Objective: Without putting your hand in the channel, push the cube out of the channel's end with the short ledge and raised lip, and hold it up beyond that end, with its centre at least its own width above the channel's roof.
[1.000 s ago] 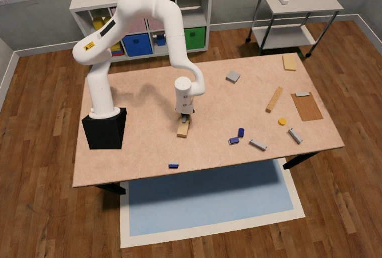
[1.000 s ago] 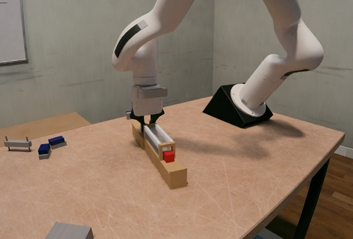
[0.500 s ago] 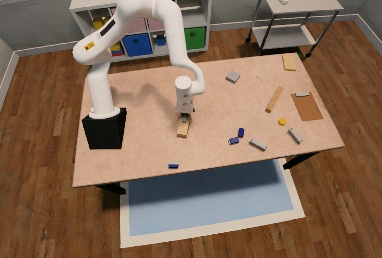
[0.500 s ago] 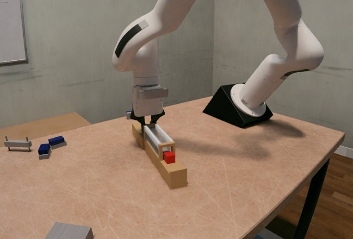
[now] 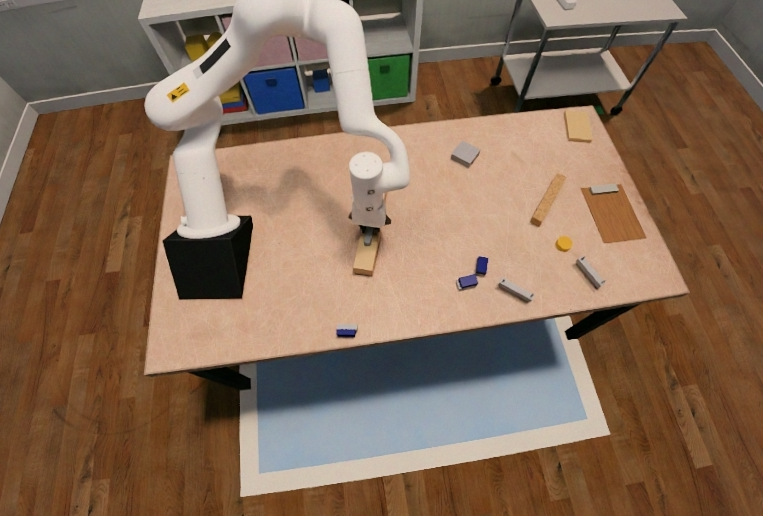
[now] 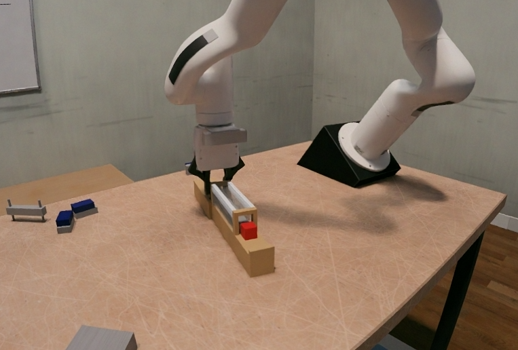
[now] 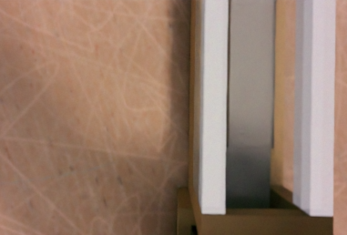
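My hand is 1 cm above the pale grey bar. From my hand the other things lie so: wooden channel (4 cm ahead, 10 cm to the left, 1 cm below); then blue block (14 cm behind, 30 cm to the right, 5 cm below); then red cube (8 cm ahead, 19 cm to the left, 1 cm below).
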